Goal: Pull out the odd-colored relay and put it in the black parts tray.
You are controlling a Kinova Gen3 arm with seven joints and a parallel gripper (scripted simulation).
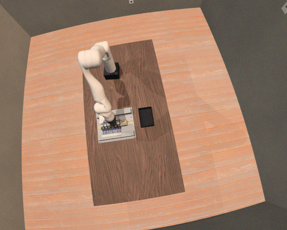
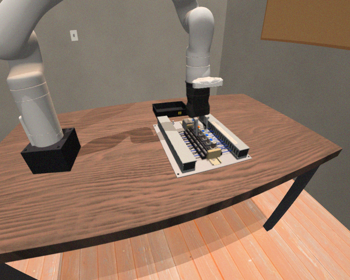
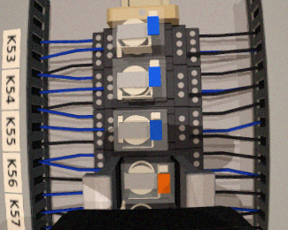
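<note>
My gripper is now 1 cm above the grey relay. Also, from my hand: relay panel: 4 cm below, 2 cm to the left; then black parts tray: 29 cm to the left, 4 cm below, 4 cm behind.
</note>
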